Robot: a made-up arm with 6 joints.
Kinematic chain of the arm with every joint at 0, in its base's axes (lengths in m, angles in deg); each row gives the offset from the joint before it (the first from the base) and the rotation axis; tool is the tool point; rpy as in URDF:
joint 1: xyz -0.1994 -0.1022 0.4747 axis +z
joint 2: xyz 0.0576 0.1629 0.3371 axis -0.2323 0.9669 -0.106
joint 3: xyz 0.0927 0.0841 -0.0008 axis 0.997 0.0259 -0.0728
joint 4: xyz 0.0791 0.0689 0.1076 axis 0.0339 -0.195 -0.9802
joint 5: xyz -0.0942 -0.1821 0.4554 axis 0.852 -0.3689 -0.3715
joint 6: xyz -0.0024 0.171 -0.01 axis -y
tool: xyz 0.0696 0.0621 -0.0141 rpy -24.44 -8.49 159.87
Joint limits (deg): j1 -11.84..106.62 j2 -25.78..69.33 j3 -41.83..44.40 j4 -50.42..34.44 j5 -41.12..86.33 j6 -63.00..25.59
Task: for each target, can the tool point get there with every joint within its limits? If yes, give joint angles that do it. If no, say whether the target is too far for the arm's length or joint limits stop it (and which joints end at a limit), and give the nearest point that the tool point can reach.
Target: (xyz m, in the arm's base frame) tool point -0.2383 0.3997 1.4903
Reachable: yes | joints 63.83 12.55 2.61 -10.81 65.57 -20.00
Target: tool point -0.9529 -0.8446 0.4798
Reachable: no: joint limits stop it (at a limit: joint 1, joint 2, joint 3, joint 4, joint 5, joint 6) | nearest point -0.7025 -0.3337 0.9911 | short by 0.765 m
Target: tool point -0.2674 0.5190 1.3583
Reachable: yes | joints 79.80 31.04 10.22 -4.27 73.15 -40.93
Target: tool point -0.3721 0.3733 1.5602
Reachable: yes | joints 48.69 -7.34 -11.83 -35.56 67.17 -29.06
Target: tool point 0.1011 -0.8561 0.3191
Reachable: no: joint limits stop it (at a limit: joint 1, joint 2, joint 3, joint 5, joint 6) | nearest point 0.4434 -0.5608 0.8072 | short by 0.665 m
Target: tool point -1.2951 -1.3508 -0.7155
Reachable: no: too far | nearest point -0.9248 -0.0279 0.6971 | short by 1.970 m
